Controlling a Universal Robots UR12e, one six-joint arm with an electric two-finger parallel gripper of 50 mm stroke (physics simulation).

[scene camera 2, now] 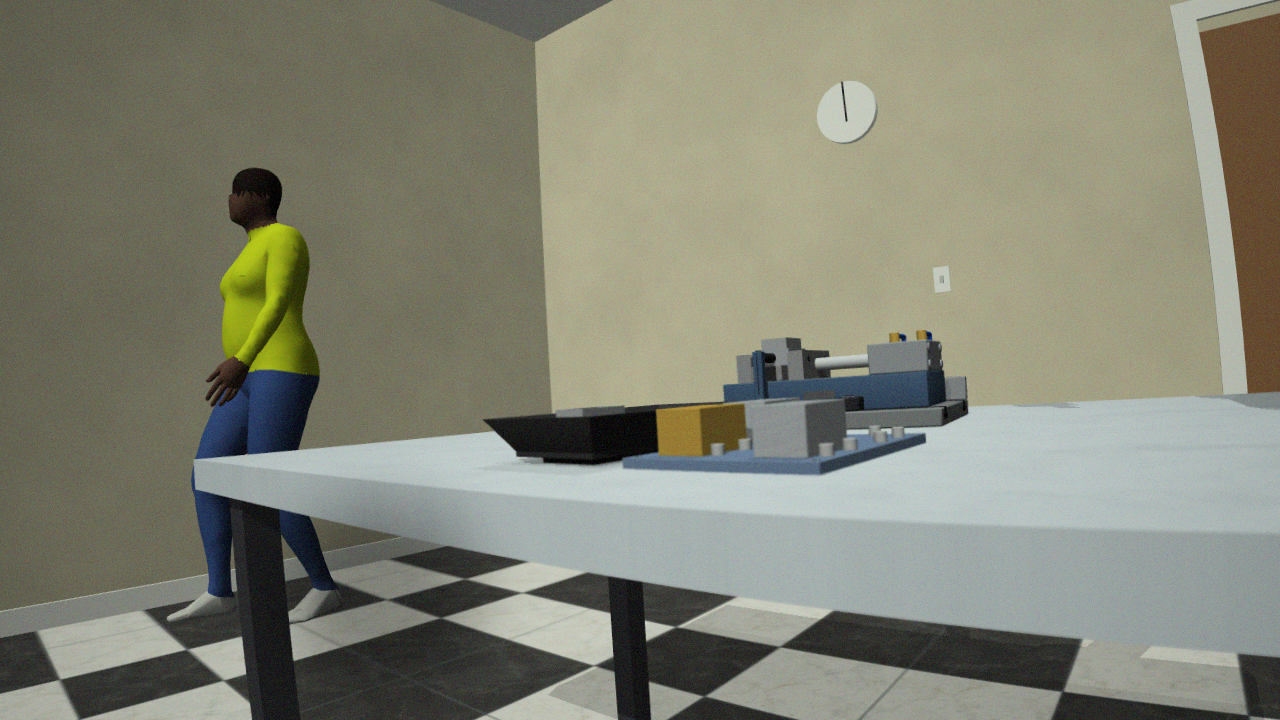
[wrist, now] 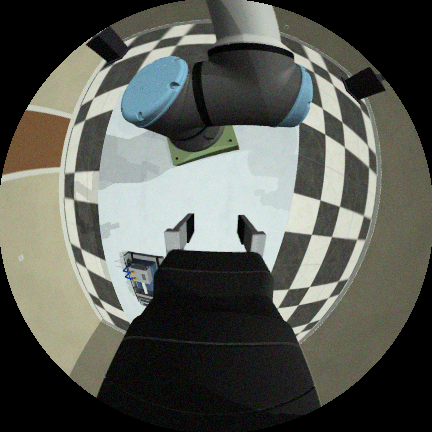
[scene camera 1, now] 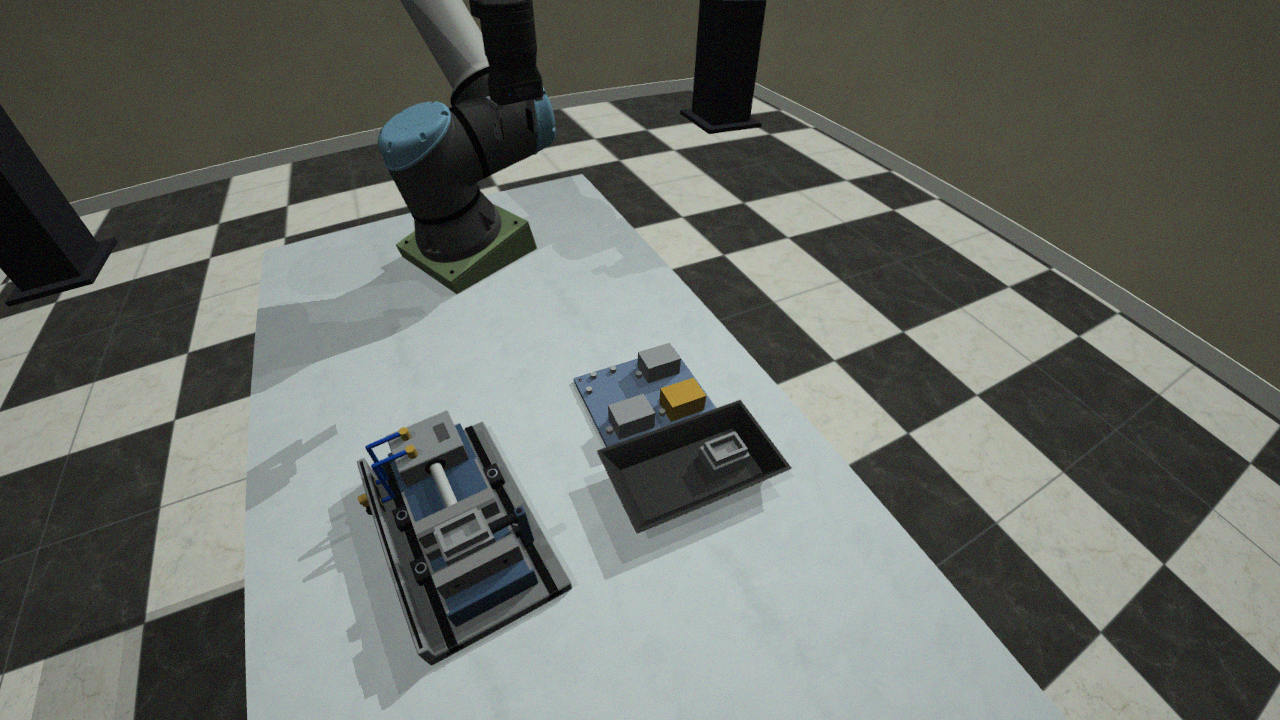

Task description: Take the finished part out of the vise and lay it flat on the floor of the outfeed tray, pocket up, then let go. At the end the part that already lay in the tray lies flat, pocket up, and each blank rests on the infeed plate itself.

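Places are measured from the arm's base along level axes (x up, y left, z back), in centimetres.
Pixels of known places: gripper, fingertip midpoint: (wrist: 215,222) (scene camera 1: 516,134); arm's base, link origin: (scene camera 1: 460,232).
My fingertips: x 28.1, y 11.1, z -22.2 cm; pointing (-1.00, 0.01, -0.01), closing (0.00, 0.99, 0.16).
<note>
For each thing: its top centre in the pictures, then the offset to it from my fingertips.
- finished part, top centre: (scene camera 1: 460,529) (scene camera 2: 781,339) dy -23.0, dx -22.3, dz -51.7 cm
- grey vise, top centre: (scene camera 2: 831,346) (scene camera 1: 441,493) (wrist: 142,291) dy -24.4, dx -23.9, dz -45.1 cm
- second grey pocketed part, top centre: (scene camera 2: 590,407) (scene camera 1: 726,445) dy +14.0, dx -29.1, dz -49.4 cm
- yellow-orange blank, top centre: (scene camera 2: 700,406) (scene camera 1: 683,392) dy +13.2, dx -29.4, dz -37.5 cm
- blue infeed plate, top centre: (scene camera 2: 781,445) (scene camera 1: 645,395) dy +8.8, dx -33.0, dz -33.1 cm
The finished part (scene camera 1: 470,546) (scene camera 2: 781,344) is a light grey block with a rectangular pocket facing up, between the jaws of the blue and grey vise (scene camera 1: 490,595) (scene camera 2: 859,390) (wrist: 145,275). A second grey pocketed part (scene camera 1: 723,450) (scene camera 2: 590,411) sits pocket up in the black outfeed tray (scene camera 1: 653,488) (scene camera 2: 565,438), near its right end. Two grey blanks (scene camera 1: 658,361) (scene camera 1: 631,416) and a yellow-orange blank (scene camera 1: 682,398) (scene camera 2: 684,431) rest on the blue infeed plate (scene camera 1: 601,402) (scene camera 2: 716,463). My gripper (wrist: 215,222) is open and empty, high above the table and away from the vise; its fingers do not show in scene camera 1.
Small pins stand on the infeed plate, which lies beside the tray. Blue hoses and yellow fittings (scene camera 1: 410,451) stick up at the vise's end. My arm's green base (scene camera 1: 492,259) (wrist: 205,152) is at the table's far end. A person (scene camera 2: 268,295) in yellow stands beyond the table.
</note>
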